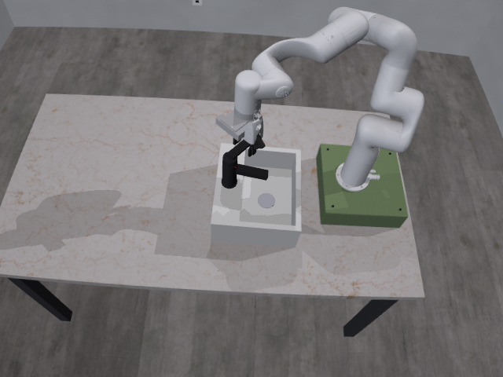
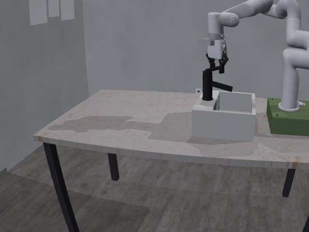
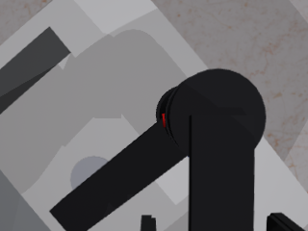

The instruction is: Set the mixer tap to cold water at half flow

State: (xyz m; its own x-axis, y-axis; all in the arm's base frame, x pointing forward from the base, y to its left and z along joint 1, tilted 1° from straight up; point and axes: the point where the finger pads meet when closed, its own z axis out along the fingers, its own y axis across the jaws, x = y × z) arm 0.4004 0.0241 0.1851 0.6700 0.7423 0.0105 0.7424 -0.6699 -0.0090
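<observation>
Right now the lever is 2 cm to the left of my hand and 1 cm ahead of it. Also, from my hand: white sink 23 cm below, 7 cm behind, 5 cm to the left.
</observation>
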